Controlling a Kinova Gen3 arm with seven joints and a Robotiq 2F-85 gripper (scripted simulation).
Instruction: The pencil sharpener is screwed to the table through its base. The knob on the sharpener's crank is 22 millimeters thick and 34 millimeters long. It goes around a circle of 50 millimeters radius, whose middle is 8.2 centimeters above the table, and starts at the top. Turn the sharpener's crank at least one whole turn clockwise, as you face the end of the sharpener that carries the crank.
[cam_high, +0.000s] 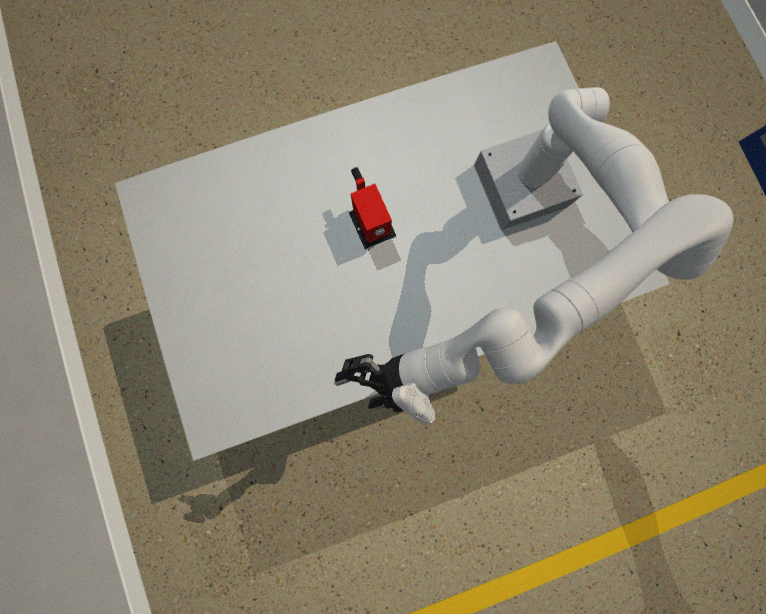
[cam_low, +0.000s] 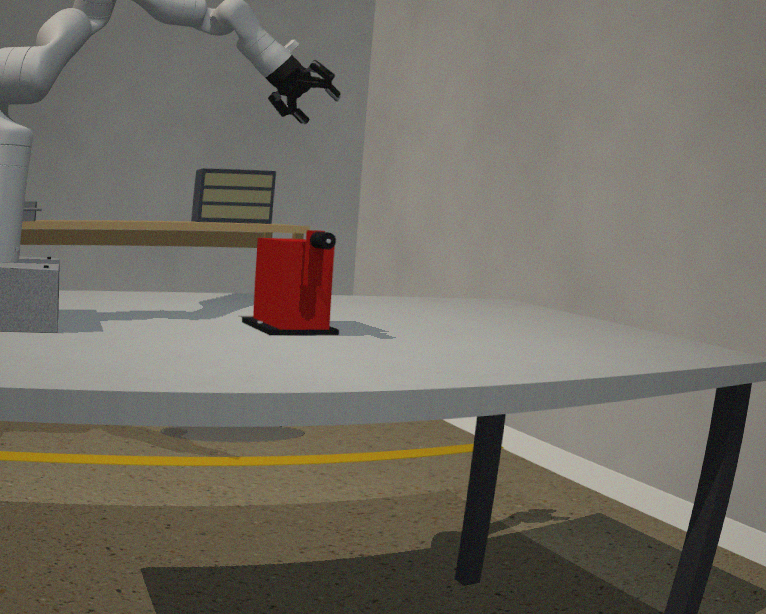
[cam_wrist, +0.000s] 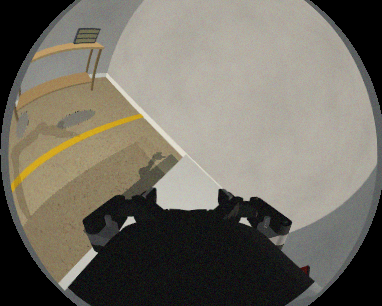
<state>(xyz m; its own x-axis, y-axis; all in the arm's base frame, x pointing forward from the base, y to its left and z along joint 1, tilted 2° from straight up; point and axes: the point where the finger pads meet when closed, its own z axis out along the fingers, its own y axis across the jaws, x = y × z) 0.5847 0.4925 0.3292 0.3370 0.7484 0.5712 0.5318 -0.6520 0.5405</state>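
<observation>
Right now my hand is 560 mm to the left of the black crank knob, 270 mm above it and 90 mm past it.
</observation>
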